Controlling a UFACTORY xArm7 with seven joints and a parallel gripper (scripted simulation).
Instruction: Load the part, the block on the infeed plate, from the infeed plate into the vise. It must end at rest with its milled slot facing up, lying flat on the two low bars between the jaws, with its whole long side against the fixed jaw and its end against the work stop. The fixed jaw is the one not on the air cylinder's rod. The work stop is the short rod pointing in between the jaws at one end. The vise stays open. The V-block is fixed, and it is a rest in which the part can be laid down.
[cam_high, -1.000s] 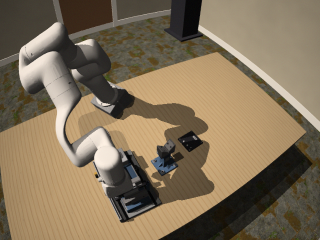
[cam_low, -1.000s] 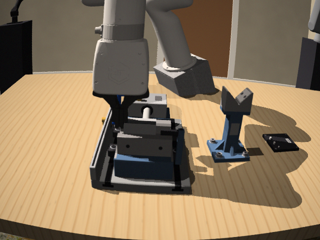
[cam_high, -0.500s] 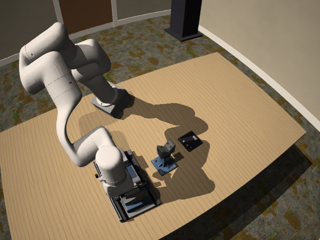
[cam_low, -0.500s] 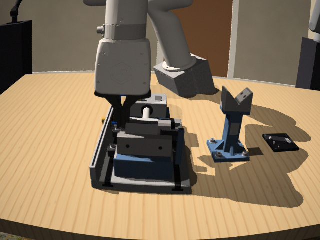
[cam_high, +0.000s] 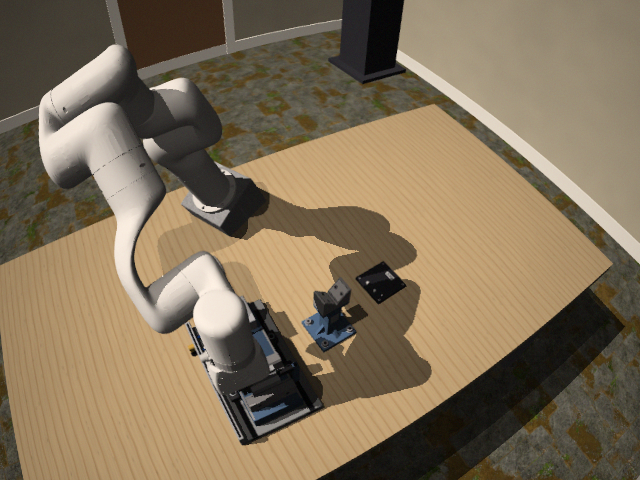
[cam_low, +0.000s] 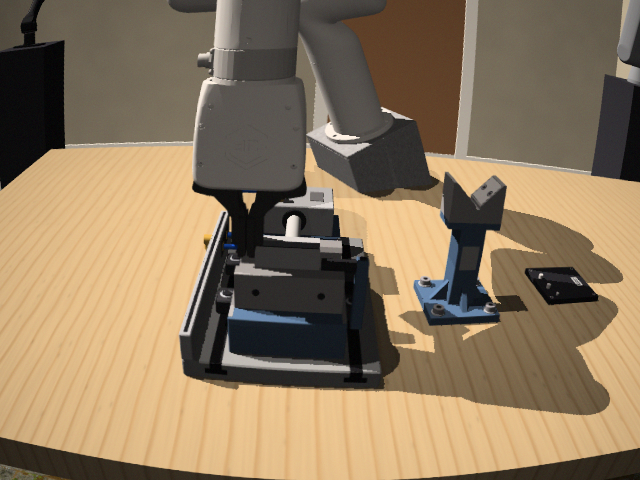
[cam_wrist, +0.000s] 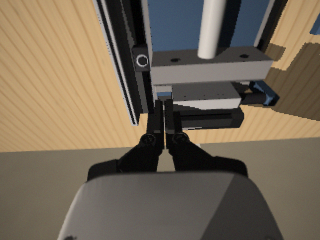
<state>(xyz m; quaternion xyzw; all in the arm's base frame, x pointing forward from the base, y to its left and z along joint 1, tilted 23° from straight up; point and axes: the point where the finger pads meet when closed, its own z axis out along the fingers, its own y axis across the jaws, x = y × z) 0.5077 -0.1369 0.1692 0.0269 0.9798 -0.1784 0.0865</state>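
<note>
Now: hand 4 cm to the right of the part and 2 cm above it. The rest, counted from my hand: work stop: 9 cm to the left, 3 cm below, 1 cm ahead; then fixed jaw: 4 cm to the left, 4 cm below, 3 cm ahead; then moving jaw: 4 cm to the left, 4 cm below, 3 cm behind.
</note>
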